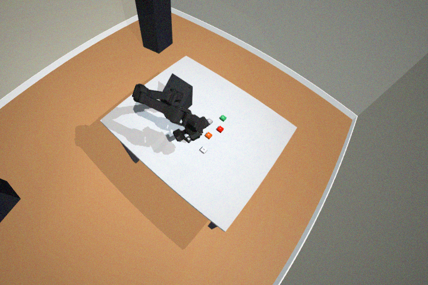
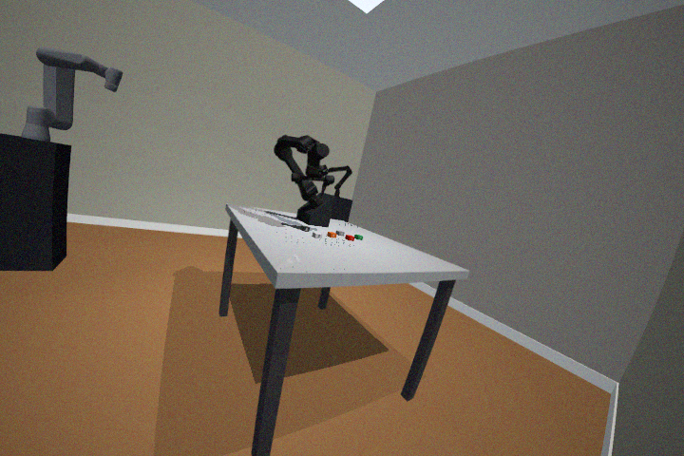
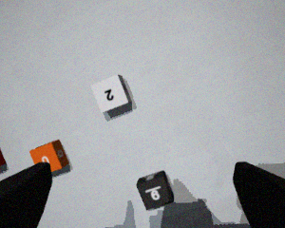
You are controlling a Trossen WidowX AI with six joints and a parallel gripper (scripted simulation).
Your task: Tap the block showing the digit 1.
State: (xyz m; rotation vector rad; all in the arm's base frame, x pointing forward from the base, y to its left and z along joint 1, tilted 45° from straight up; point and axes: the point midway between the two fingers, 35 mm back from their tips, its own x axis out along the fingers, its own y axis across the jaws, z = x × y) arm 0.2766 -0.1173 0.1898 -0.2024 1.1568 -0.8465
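The red block lies 22 cm to the left of my gripper tip, 15 cm below it and 6 cm ahead of it. The rest, counted from my gripper tip: orange block (15 cm below, 14 cm to the left, 2 cm ahead); white block (15 cm below, 5 cm ahead, 3 cm to the left); black block (15 cm below, 7 cm behind, 4 cm to the left).
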